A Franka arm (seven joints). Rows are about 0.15 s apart.
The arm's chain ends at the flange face. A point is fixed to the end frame.
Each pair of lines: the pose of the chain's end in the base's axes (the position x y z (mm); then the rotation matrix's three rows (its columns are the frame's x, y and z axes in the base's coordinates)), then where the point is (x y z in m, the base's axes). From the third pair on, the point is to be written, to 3 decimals.
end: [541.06 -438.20 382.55], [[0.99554 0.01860 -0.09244], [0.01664 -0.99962 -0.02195], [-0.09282 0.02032 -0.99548]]
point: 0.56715 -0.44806 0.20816
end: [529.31 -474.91 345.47], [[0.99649 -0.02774 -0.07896], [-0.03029 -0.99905 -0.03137], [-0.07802 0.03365 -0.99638]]
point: 0.55744 -0.48835 0.17164
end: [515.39 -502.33 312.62], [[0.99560 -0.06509 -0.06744], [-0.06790 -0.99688 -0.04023], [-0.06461 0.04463 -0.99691]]
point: 0.545 -0.519 0.139
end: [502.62 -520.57 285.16], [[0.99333 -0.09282 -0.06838], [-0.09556 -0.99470 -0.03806], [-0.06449 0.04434 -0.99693]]
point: 0.532 -0.538 0.112
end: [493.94 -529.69 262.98], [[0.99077 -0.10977 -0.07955], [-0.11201 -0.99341 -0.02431], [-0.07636 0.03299 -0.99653]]
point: 0.521 -0.545 0.089
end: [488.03 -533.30 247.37], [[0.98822 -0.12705 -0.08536], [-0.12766 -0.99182 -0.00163], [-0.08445 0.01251 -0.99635]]
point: 0.514 -0.546 0.073
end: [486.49 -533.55 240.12], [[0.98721 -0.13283 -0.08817], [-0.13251 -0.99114 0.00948], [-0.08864 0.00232 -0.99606]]
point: 0.512 -0.544 0.066
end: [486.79 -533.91 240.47], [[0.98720 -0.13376 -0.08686], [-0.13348 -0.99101 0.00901], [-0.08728 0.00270 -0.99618]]
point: 0.512 -0.545 0.066
